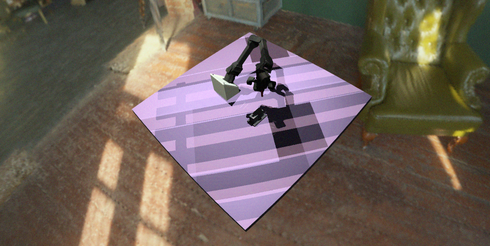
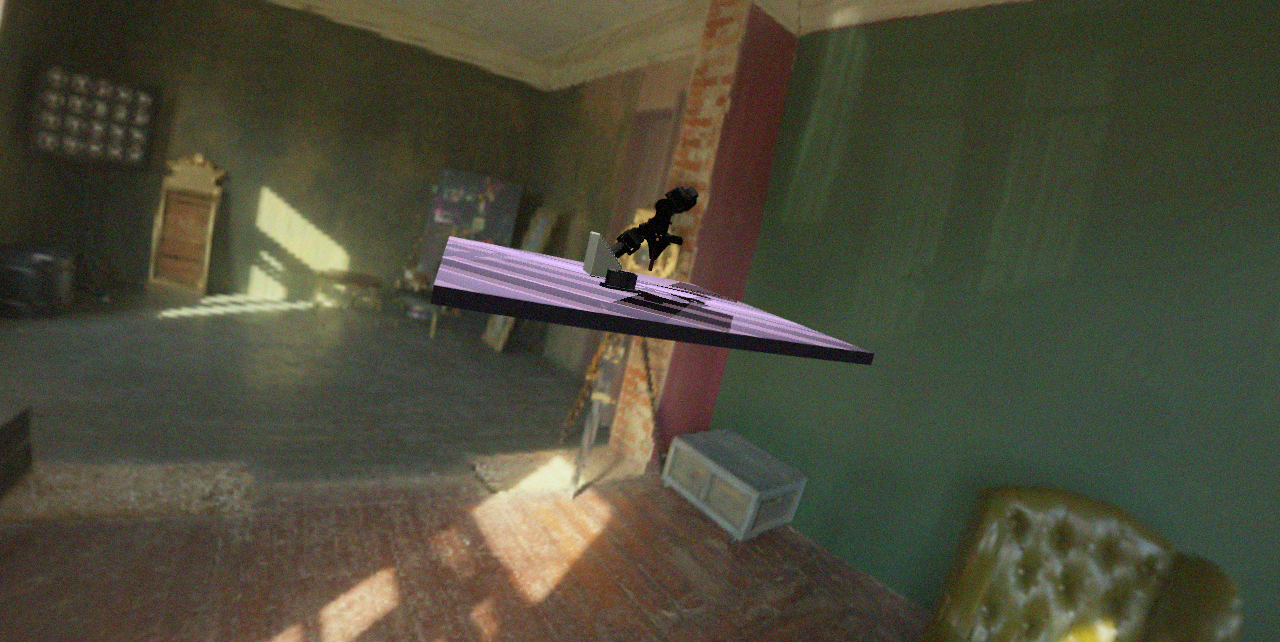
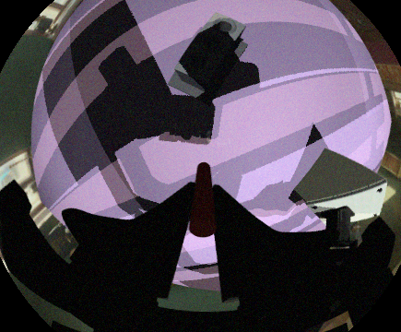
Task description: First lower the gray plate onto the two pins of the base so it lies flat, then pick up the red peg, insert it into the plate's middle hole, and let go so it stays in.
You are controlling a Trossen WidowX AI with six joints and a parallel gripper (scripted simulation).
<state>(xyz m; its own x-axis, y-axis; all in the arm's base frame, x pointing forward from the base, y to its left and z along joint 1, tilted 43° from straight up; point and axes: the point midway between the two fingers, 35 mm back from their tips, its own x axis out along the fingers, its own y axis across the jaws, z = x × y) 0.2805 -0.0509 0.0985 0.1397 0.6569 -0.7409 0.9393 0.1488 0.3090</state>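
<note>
My gripper tip is now 130 mm to the left of the gray plate, 70 mm above it and 50 mm short of it. From my gripper tip the other things lie so: red peg: right at my gripper tip.
</note>
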